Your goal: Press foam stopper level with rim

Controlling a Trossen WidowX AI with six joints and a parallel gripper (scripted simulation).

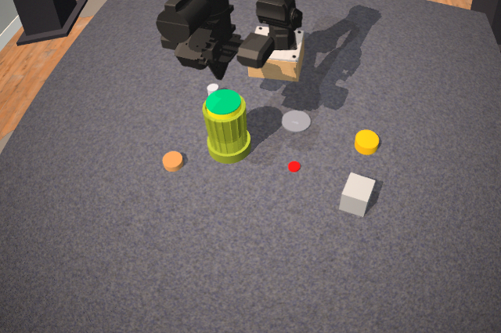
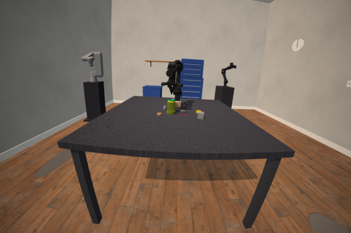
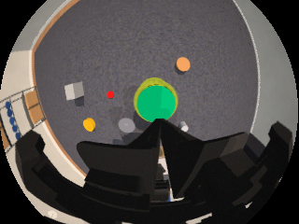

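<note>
My gripper is now 10 cm above the green foam stopper. Also, from my hand: red dot 21 cm below, 12 cm to the left, 6 cm ahead; grey disc 21 cm below, 13 cm to the left, 6 cm behind; orange disc 21 cm below, 11 cm to the right, 4 cm ahead.
</note>
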